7 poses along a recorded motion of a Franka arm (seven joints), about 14 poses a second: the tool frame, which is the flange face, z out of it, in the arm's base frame.
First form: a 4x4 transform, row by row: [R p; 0 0 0 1], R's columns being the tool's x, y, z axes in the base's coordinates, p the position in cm. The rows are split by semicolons.
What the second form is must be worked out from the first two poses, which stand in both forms.
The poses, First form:
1: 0.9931 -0.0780 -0.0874 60.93; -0.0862 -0.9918 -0.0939 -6.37; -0.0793 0.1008 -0.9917 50.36; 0 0 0 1
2: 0.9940 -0.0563 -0.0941 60.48; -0.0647 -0.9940 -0.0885 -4.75; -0.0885 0.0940 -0.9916 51.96; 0 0 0 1
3: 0.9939 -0.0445 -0.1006 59.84; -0.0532 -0.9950 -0.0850 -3.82; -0.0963 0.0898 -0.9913 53.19; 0 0 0 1
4: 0.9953 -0.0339 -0.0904 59.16; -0.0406 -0.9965 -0.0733 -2.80; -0.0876 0.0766 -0.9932 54.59; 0 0 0 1
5: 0.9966 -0.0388 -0.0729 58.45; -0.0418 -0.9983 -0.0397 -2.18; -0.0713 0.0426 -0.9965 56.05; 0 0 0 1
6: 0.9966 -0.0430 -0.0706 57.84; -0.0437 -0.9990 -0.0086 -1.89; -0.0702 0.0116 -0.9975 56.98; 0 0 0 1
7: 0.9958 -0.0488 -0.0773 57.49; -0.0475 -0.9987 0.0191 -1.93; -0.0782 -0.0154 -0.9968 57.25; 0 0 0 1
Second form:
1: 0.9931 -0.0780 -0.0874 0.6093; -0.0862 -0.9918 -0.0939 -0.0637; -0.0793 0.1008 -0.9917 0.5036; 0 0 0 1
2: 0.9940 -0.0563 -0.0941 0.6048; -0.0647 -0.9940 -0.0885 -0.0475; -0.0885 0.0940 -0.9916 0.5196; 0 0 0 1
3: 0.9939 -0.0445 -0.1006 0.5984; -0.0532 -0.9950 -0.0850 -0.0382; -0.0963 0.0898 -0.9913 0.5319; 0 0 0 1
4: 0.9953 -0.0339 -0.0904 0.5916; -0.0406 -0.9965 -0.0733 -0.0280; -0.0876 0.0766 -0.9932 0.5459; 0 0 0 1
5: 0.9966 -0.0388 -0.0729 0.5845; -0.0418 -0.9983 -0.0397 -0.0218; -0.0713 0.0426 -0.9965 0.5605; 0 0 0 1
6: 0.9966 -0.0430 -0.0706 0.5784; -0.0437 -0.9990 -0.0086 -0.0189; -0.0702 0.0116 -0.9975 0.5698; 0 0 0 1
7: 0.9958 -0.0488 -0.0773 0.5749; -0.0475 -0.9987 0.0191 -0.0193; -0.0782 -0.0154 -0.9968 0.5725; 0 0 0 1
